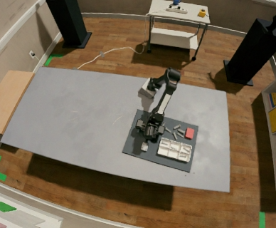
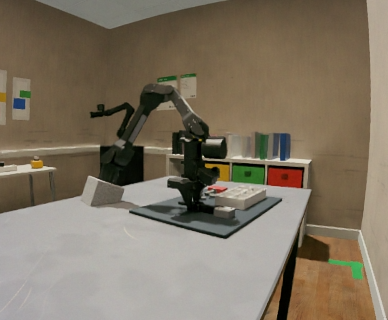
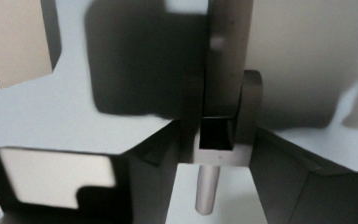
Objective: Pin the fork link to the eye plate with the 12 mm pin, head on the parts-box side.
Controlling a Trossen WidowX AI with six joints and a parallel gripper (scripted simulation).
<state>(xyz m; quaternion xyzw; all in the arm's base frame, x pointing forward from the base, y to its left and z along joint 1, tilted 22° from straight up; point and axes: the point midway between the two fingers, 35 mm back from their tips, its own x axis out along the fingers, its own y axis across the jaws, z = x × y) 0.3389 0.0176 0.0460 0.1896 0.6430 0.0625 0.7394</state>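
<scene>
Now: the fork link 30 mm below my hand. Also, from my hand: eye plate 40 mm ahead, 30 mm below, 10 mm to the right; then mat 100 mm to the left, 50 mm below, 40 mm ahead; then grey block 110 mm ahead, 30 mm below, 20 mm to the right.
</scene>
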